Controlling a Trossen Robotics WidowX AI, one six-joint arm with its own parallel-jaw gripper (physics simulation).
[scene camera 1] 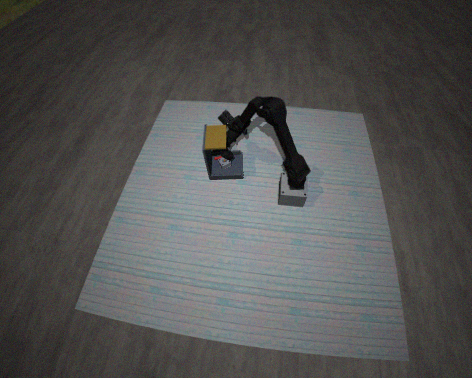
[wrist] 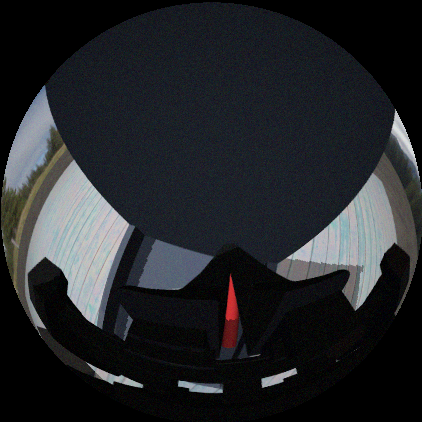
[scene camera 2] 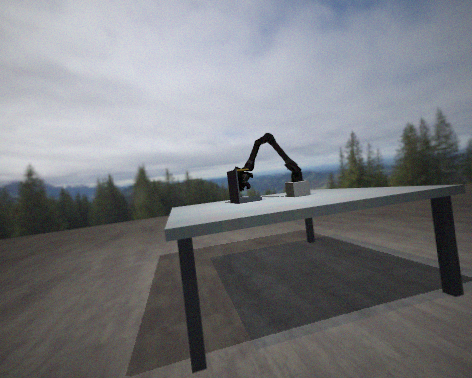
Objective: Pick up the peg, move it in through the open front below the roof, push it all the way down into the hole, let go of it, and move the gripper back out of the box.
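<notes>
The red peg lies on the floor of the dark box, beside the light block with the hole. In the wrist view the peg shows through the narrow gap between the finger bodies, beyond them. My gripper is shut and empty. It is inside the box, below the yellow roof, with its tips close to the dark back wall, which fills much of the wrist view. The hole is hidden in the wrist view, and the arm partly covers the block in the first scene view.
The arm's grey base stands on the table to the right of the box. The arm arches over from the base and comes in beside the roof. A low side wall edges the box floor.
</notes>
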